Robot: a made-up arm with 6 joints. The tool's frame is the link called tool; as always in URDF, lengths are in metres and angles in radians. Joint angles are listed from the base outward.
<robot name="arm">
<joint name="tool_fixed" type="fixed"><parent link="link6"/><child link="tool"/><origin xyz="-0.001 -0.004 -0.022" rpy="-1.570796 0 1.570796"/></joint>
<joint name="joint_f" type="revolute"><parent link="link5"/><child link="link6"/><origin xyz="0.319 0.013 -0.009"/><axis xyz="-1 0 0"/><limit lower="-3.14" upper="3.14"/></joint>
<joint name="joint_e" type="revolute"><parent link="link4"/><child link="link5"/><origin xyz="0.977 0.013 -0.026"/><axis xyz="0 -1 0"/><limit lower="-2.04" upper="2.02"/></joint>
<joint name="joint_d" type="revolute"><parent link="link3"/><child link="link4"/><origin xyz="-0.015 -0.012 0.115"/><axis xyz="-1 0 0"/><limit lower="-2.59" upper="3.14"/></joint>
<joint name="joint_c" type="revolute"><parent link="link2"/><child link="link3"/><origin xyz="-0.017 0.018 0.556"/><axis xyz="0 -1 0"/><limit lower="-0.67" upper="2.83"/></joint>
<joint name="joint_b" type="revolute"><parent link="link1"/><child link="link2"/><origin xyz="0.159 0.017 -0.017"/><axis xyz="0 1 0"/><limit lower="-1.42" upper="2.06"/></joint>
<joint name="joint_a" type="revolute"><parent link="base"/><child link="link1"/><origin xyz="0.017 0.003 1.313"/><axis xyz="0 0 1"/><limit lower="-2.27" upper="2.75"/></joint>
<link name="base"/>
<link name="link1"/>
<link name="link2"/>
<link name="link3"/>
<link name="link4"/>
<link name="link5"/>
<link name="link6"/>
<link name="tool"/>
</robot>
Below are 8 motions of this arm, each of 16 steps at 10 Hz.
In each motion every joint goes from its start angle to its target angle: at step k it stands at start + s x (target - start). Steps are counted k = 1, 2, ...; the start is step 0. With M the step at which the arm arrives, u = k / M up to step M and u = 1 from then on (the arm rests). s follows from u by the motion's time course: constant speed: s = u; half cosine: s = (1 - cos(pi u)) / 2; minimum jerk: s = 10 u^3 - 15 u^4 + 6 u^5.
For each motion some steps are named. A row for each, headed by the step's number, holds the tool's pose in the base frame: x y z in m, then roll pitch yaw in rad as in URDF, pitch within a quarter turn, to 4 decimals.
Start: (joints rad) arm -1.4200 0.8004 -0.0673 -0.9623 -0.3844 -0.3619
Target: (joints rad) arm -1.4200 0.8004 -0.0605 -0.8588 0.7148 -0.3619
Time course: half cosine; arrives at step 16
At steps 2, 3, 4, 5, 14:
2: 0.3968 -1.3460 0.7713 0.1174 -0.5565 -1.1029
3: 0.3861 -1.3583 0.7716 0.0673 -0.5738 -1.0993
4: 0.3713 -1.3745 0.7734 -0.0009 -0.5970 -1.0926
5: 0.3529 -1.3934 0.7774 -0.0858 -0.6253 -1.0816
14: 0.1770 -1.5153 0.9149 -1.0524 -0.8445 -0.7776

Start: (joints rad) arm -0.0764 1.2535 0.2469 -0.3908 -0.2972 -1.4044
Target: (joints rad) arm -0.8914 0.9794 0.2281 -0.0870 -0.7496 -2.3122
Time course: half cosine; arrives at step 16
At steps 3, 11, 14, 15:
3: 1.3896 -0.0772 0.4481 0.1834 -0.2323 -0.4070
11: 1.1465 -0.8324 0.6487 0.1468 -0.0371 -1.3706
14: 1.0014 -1.0011 0.7035 0.1029 -0.0105 -1.6385
15: 0.9763 -1.0250 0.7121 0.0953 -0.0079 -1.6805

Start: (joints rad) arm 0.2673 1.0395 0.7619 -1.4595 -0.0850 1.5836
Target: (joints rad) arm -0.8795 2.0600 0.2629 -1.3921 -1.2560 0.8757
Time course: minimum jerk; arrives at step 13
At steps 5, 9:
5: 1.7235 0.0774 0.6916 -0.8266 -0.3288 1.7782
9: 0.8490 -0.2454 0.0405 0.7191 -0.8438 0.1718

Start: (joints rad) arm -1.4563 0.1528 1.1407 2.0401 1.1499 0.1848
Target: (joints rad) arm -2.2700 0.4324 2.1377 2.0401 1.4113 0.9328
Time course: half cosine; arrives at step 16
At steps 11, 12, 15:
11: 0.0578 -0.4682 2.8719 1.8478 -0.7245 -2.7495
12: 0.0555 -0.4328 2.8616 1.8847 -0.8252 -2.8488
15: 0.0607 -0.3743 2.8347 1.9856 -1.0028 -3.0648

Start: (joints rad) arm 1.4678 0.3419 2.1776 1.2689 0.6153 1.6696
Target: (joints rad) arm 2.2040 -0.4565 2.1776 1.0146 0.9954 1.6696
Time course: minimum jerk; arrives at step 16
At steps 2, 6, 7, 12, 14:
2: -0.1711 -0.1449 2.9597 -2.7281 -0.6412 -0.1098
6: -0.1254 -0.5207 2.8320 -2.4051 -0.7267 -0.0976
7: -0.0663 -0.6628 2.7564 -2.2554 -0.7475 -0.1136
12: 0.4285 -1.0845 2.2563 -1.5425 -0.6722 -0.2431
14: 0.5305 -1.1061 2.1523 -1.4377 -0.6302 -0.2548

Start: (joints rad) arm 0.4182 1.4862 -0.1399 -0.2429 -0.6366 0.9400
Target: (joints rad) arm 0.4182 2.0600 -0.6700 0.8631 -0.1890 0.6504
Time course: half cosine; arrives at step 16
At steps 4, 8, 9, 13, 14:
4: 0.3241 0.1905 0.1441 0.5730 -0.5740 2.6269
8: -0.0159 -0.0365 0.2087 0.7053 -0.7931 2.8312
9: -0.1020 -0.0885 0.2494 0.7033 -0.8764 2.8939
13: -0.3529 -0.2209 0.4425 0.5051 -1.1844 -3.0951
14: -0.3848 -0.2351 0.4777 0.4316 -1.2300 -3.0202

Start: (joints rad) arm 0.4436 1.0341 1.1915 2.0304 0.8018 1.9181
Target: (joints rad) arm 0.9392 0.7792 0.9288 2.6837 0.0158 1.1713
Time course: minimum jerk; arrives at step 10
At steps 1, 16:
1: 1.5463 0.9607 1.7993 1.2802 -0.7656 -0.2082
16: 1.0660 1.4435 2.0371 1.7492 -0.7065 -0.7411

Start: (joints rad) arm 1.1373 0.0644 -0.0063 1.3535 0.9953 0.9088
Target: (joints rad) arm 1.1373 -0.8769 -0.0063 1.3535 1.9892 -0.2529
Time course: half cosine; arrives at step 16
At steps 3, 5, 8, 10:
3: 0.3088 1.2598 2.0220 1.8640 0.8344 0.8571
5: 0.2326 1.1418 2.1559 1.9462 0.8272 1.0873
8: 0.0715 0.8546 2.3451 1.9125 0.8205 1.4036
10: -0.0366 0.6343 2.4071 1.7512 0.8521 1.4874

